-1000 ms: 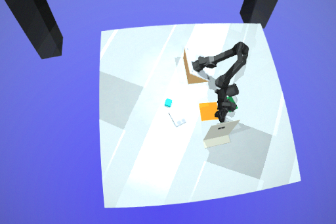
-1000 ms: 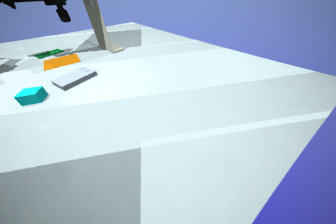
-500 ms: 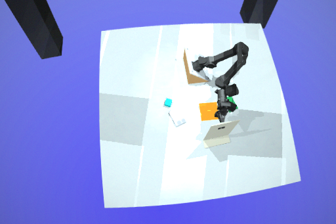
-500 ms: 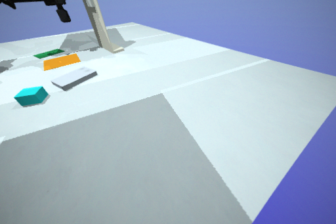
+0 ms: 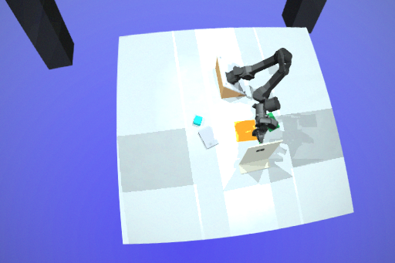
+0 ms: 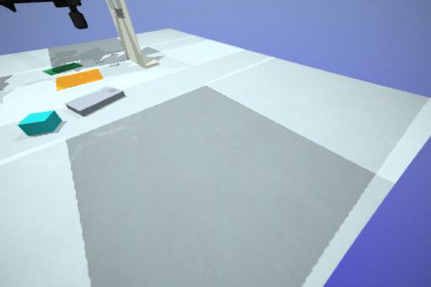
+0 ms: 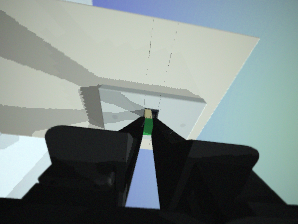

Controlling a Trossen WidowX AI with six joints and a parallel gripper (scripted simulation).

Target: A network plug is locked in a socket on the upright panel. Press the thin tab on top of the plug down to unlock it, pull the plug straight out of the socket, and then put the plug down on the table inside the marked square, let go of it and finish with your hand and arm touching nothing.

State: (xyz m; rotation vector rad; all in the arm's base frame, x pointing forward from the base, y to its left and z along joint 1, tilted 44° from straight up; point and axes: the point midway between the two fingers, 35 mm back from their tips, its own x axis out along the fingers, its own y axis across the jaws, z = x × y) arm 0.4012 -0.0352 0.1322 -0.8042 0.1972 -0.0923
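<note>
My gripper tip is 220 mm above the orange square, 160 mm past it and 10 mm to the left of it. Round my gripper tip: beige upright panel: 80 mm below, 30 mm ahead, 10 mm to the right; network plug: right at my gripper tip; grey flat block: 220 mm to the right, 220 mm below, 140 mm behind.
</note>
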